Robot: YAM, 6 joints.
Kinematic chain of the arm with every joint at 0, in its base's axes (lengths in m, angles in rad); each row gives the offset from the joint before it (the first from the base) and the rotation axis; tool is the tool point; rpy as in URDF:
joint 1: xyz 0 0 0.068 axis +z
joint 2: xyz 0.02 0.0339 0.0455 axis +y
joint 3: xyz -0.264 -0.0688 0 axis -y
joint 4: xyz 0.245 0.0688 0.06 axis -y
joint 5: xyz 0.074 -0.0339 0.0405 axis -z
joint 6: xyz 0.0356 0 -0.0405 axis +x
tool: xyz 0 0 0 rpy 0 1.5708 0
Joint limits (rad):
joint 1: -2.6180..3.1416
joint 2: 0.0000..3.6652
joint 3: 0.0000..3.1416
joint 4: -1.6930..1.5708
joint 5: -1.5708..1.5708
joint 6: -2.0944..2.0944
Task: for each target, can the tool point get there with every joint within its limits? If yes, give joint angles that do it. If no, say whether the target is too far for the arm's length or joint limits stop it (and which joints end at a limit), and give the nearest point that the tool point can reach.
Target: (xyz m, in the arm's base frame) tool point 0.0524 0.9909 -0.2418
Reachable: no: too far | nearest point 0.0321 0.6070 -0.1013 | short by 0.409 m
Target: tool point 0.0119 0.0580 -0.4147
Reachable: no: joint limits stop it (at a limit: joint 2) | nearest point 0.0186 0.0907 -0.3450 | short by 0.077 m
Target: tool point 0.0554 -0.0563 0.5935
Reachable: yes | joints 2.0373 0.7058 1.4709 1.1036 0.7455 -0.5823
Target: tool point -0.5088 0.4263 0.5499
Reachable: no: too far | nearest point -0.4124 0.3455 0.4647 | short by 0.152 m
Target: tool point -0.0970 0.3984 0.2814
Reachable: yes | joints 1.8175 1.7739 1.0968 0.8244 0.0920 1.5222
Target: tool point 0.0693 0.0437 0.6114
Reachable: yes | joints 0.4033 1.1257 2.1802 -0.8960 -0.3733 1.5445
